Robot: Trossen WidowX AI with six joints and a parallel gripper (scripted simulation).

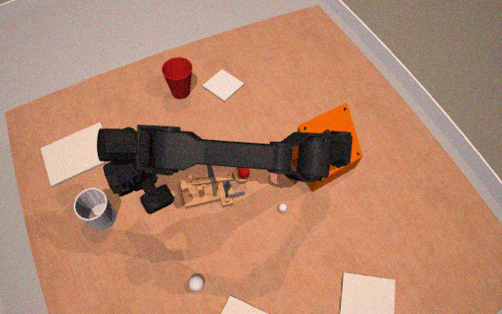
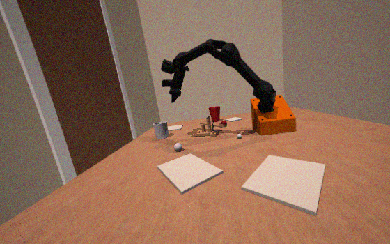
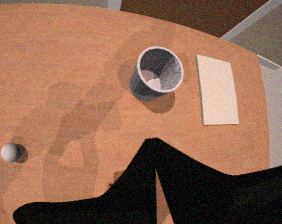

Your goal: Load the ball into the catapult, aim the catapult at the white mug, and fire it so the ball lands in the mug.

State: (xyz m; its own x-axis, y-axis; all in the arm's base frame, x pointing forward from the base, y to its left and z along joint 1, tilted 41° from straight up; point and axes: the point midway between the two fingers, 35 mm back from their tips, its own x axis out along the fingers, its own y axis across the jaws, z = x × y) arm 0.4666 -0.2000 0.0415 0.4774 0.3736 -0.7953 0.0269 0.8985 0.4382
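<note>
The red ball is 280 mm behind my gripper tip, 160 mm below it and 50 mm to the left of it. The rest, counted from my gripper tip: larger white ball: 230 mm to the left, 200 mm below, 10 mm behind; wooden catapult: 210 mm behind, 170 mm below, 50 mm to the left; white mug: 190 mm below, 110 mm ahead, 80 mm to the right.
</note>
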